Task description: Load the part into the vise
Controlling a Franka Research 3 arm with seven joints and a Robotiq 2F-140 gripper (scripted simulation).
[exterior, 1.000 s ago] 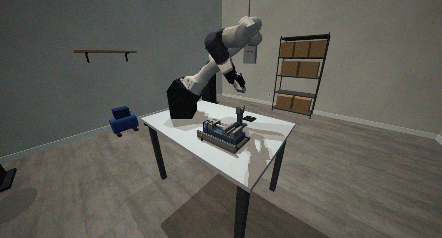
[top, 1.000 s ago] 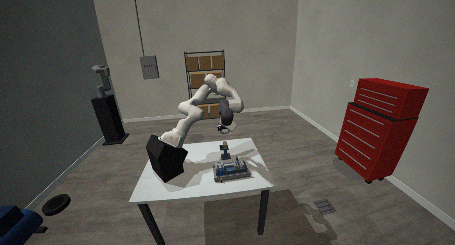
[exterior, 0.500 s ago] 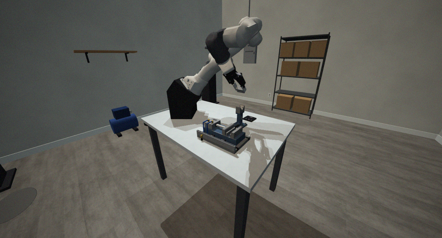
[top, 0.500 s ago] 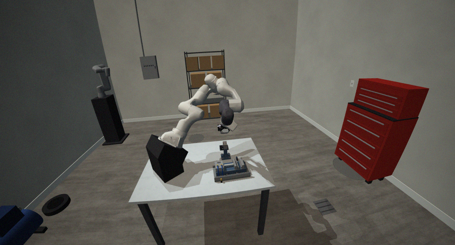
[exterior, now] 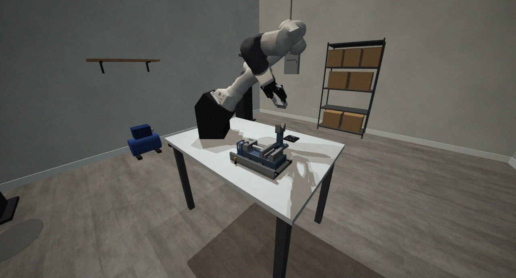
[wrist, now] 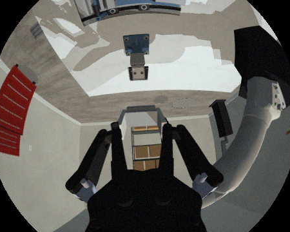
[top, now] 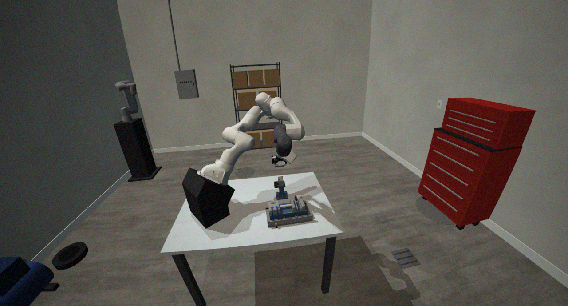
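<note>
Now: hand 20 mm above the part and 10 mm to the right of it. Round my hand: black infeed plate: 300 mm below, 180 mm to the left, 10 mm ahead.
</note>
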